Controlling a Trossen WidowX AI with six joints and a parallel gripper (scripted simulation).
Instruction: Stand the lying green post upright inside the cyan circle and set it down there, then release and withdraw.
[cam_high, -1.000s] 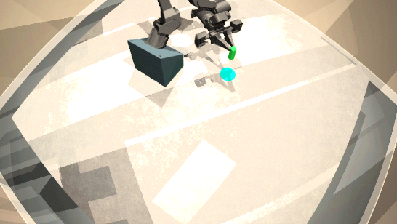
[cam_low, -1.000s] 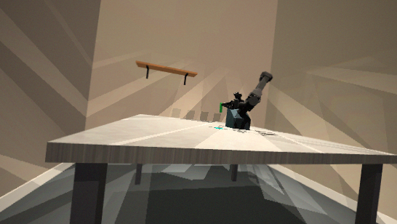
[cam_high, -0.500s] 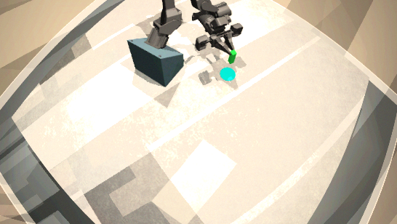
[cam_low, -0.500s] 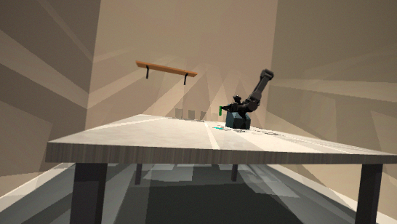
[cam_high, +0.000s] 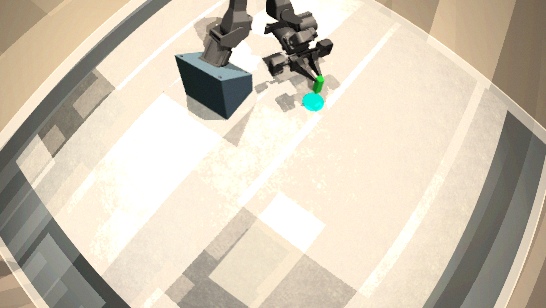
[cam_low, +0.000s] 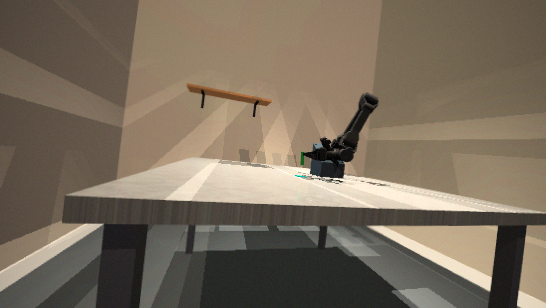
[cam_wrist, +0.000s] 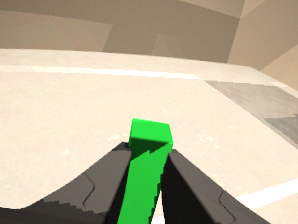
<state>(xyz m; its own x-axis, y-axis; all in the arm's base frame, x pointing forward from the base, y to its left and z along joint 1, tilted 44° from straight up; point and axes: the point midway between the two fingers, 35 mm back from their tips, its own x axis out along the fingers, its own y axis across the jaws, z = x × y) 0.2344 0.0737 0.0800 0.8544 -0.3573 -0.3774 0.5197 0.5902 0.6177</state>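
Now: the cyan circle 11 cm below my gripper tip. Round my gripper tip: green post 2 cm below.
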